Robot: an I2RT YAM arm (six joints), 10 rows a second.
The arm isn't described. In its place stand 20 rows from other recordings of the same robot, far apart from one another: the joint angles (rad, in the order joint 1, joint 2, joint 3, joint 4, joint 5, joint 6), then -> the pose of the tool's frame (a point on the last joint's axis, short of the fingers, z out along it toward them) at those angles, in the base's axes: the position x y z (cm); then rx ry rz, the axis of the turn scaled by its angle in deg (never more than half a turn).
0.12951, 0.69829, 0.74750, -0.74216, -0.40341, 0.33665 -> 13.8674 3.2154 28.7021 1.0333 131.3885 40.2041
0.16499, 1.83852, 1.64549, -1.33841, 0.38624, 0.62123 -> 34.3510 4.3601 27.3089 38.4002 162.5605 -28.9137
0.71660, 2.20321, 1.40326, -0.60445, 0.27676, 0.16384 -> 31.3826 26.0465 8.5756 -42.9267 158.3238 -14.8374
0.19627, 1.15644, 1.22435, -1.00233, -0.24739, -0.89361 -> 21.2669 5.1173 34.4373 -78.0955 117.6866 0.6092
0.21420, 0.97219, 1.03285, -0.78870, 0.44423, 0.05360 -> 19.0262 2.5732 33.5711 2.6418 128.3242 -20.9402
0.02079, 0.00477, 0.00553, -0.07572, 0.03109, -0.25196 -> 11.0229 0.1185 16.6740 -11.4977 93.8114 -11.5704
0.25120, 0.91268, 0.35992, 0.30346, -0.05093, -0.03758 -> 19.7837 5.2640 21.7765 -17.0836 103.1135 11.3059
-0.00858, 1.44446, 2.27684, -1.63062, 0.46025, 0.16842 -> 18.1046 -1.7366 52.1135 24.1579 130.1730 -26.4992
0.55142, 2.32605, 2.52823, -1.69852, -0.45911, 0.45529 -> 36.3797 24.2279 30.8074 9.4736 -166.7026 -37.1760
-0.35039, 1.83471, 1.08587, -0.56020, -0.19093, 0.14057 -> 31.9187 -10.9460 14.0275 37.7247 159.0556 13.3127
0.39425, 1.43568, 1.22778, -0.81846, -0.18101, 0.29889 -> 26.8070 11.8467 28.9978 -11.0779 151.4658 27.3547
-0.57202, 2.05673, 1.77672, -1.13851, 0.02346, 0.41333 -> 34.5928 -22.3709 22.8572 81.1965 150.9278 -3.0404
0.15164, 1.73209, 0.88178, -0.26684, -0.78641, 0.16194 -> 30.5183 7.2127 14.0427 -13.4437 148.4822 66.1552
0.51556, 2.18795, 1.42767, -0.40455, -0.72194, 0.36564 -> 36.3761 23.3178 11.0912 -24.7700 161.1622 69.7783
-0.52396, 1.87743, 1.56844, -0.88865, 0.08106, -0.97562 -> 33.7314 -19.8240 24.5894 -35.8179 161.5575 -26.1987
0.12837, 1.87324, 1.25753, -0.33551, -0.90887, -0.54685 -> 38.2176 7.7646 19.4945 -60.6671 112.9948 52.1280
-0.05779, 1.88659, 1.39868, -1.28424, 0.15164, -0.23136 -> 32.3839 -2.4122 19.5609 15.7568 -166.3145 10.1267
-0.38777, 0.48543, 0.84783, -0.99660, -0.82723, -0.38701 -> 7.7799 -0.3472 32.1515 -24.8977 112.3405 24.1874
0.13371, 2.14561, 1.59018, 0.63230, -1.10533, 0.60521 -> 48.4409 9.7259 26.3774 -33.8701 92.2525 78.9396
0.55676, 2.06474, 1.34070, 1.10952, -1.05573, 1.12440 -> 36.8436 26.5825 26.3019 -41.0992 89.6653 111.5008
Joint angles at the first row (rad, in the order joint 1, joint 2, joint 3, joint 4, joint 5, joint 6):
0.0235 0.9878 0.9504 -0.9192 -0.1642 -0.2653
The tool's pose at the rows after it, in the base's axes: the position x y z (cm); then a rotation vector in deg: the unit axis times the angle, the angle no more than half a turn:
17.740 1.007 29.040 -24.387 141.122 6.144
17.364 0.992 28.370 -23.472 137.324 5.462
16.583 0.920 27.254 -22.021 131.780 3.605
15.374 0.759 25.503 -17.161 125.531 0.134
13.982 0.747 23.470 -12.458 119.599 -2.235
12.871 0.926 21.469 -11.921 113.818 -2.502
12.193 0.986 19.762 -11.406 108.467 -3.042
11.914 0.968 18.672 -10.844 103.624 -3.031
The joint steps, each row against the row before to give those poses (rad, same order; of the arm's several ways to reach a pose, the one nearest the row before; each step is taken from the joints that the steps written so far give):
0.0004 -0.0377 -0.0389 0.0138 -0.0004 0.0004
-0.0001 -0.0496 -0.0637 0.0839 0.0015 0.0095
0.0000 -0.0847 -0.1014 0.1202 0.0153 0.0107
0.0054 -0.1221 -0.1401 0.1453 0.0606 0.0458
0.0191 -0.1373 -0.1430 0.1213 0.0672 0.0511
0.0240 -0.1290 -0.1285 0.1011 0.0217 0.0103
0.0141 -0.1091 -0.1084 0.0930 0.0179 0.0004
0.0004 -0.0759 -0.0782 0.0874 -0.0003 0.0003

